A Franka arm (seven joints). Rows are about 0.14 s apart.
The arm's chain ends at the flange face. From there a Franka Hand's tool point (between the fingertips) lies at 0.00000 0.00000 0.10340 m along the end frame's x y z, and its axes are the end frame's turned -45 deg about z.
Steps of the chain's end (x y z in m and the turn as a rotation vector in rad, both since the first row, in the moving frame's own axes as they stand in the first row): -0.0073 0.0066 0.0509 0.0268 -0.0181 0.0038; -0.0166 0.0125 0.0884 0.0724 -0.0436 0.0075; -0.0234 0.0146 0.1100 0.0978 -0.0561 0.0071; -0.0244 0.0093 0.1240 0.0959 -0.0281 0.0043; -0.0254 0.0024 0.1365 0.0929 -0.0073 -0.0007; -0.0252 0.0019 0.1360 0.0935 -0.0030 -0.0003
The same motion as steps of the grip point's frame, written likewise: -0.0092 -0.0038 0.0508 0.0317 0.0062 0.0038; -0.0184 -0.0114 0.0880 0.0820 0.0204 0.0075; -0.0238 -0.0174 0.1093 0.1088 0.0295 0.0071; -0.0189 -0.0197 0.1235 0.0877 0.0479 0.0043; -0.0134 -0.0236 0.1361 0.0709 0.0605 -0.0007; -0.0126 -0.0235 0.1355 0.0682 0.0640 -0.0003
